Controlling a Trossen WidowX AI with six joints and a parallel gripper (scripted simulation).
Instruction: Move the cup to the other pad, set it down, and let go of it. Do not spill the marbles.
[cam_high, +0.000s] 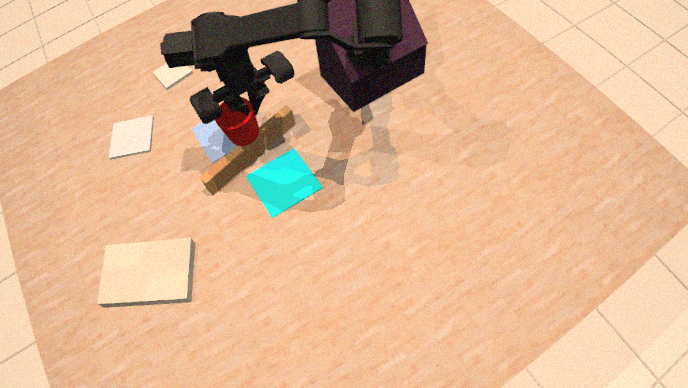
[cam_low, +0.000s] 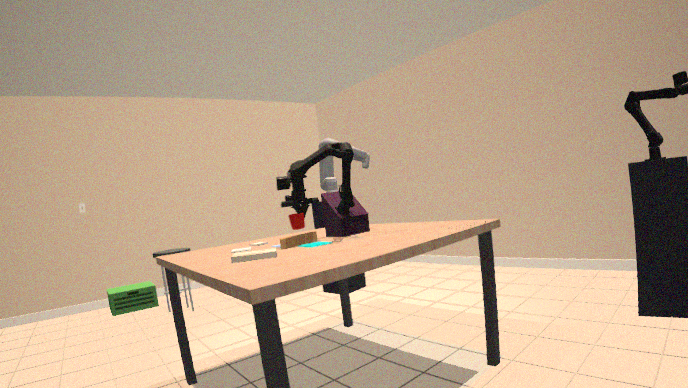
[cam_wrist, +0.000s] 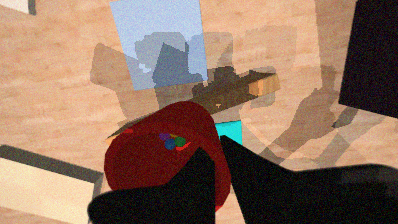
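Now: gripper tip 130 mm above the cyan pad, 90 mm to the right of it and 20 mm short of it. Round my gripper tip: red cup: 30 mm ahead; wooden bar: 100 mm below, 30 mm ahead, 10 mm to the right; pale blue pad: 130 mm below, 100 mm to the right, 40 mm ahead.
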